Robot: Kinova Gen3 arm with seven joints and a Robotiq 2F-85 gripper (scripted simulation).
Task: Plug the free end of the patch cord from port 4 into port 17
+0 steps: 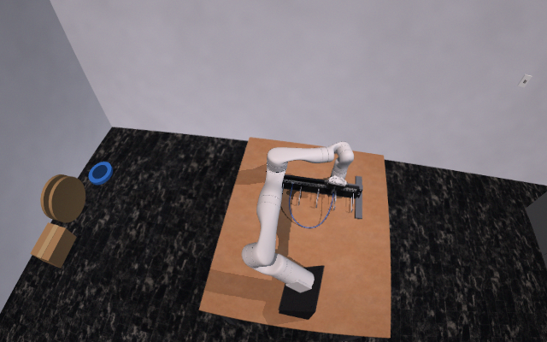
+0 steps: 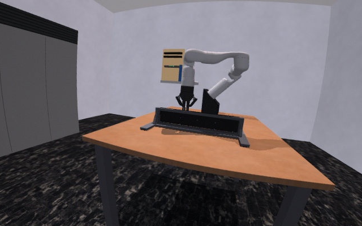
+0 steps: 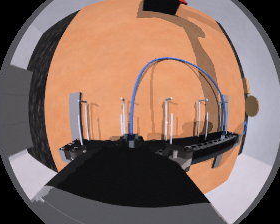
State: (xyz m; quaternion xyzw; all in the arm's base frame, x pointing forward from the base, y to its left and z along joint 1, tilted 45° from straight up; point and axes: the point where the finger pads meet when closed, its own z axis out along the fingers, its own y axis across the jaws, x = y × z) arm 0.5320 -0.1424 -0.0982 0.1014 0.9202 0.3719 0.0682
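The plug is 1 cm ahead of my hand and 1 cm below it.
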